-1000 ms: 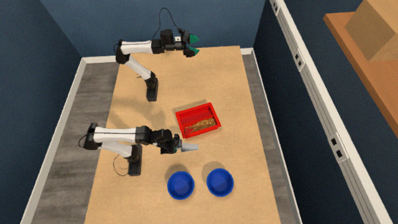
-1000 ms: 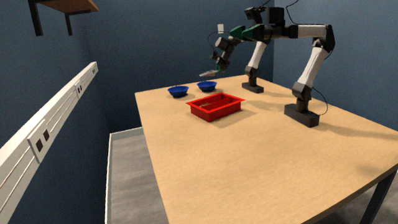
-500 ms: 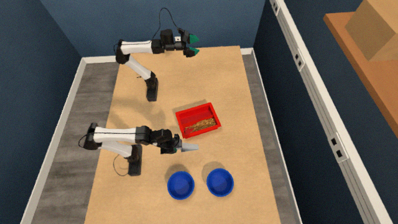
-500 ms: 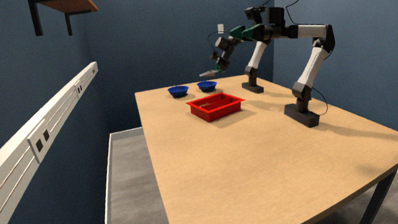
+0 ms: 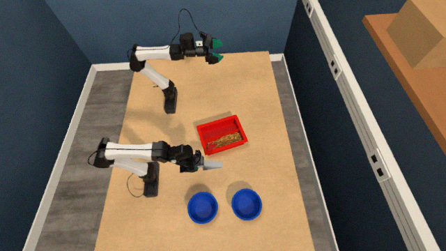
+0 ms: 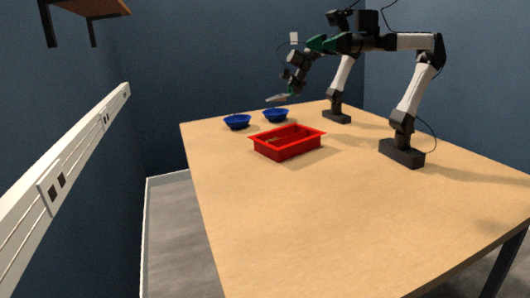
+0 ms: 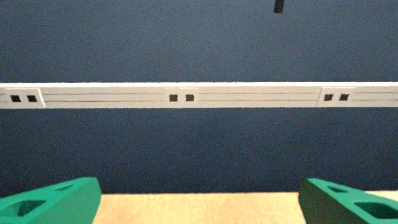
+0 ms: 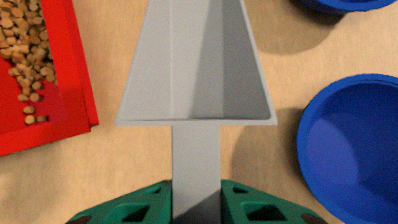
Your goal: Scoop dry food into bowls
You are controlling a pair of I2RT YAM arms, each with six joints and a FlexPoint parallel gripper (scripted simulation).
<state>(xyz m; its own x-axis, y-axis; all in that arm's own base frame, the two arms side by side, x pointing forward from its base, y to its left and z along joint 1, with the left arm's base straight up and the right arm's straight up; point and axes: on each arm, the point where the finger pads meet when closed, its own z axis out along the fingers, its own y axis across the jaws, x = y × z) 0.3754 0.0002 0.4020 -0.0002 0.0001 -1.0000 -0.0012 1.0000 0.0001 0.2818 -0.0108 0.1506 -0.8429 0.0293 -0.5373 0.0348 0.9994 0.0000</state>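
Note:
Right now my right hand is 40 mm short of the grey scoop, 10 mm to the right of it and 10 mm above it. From my right hand the other things lie so: red box: 260 mm to the left, 130 mm below, 110 mm ahead.

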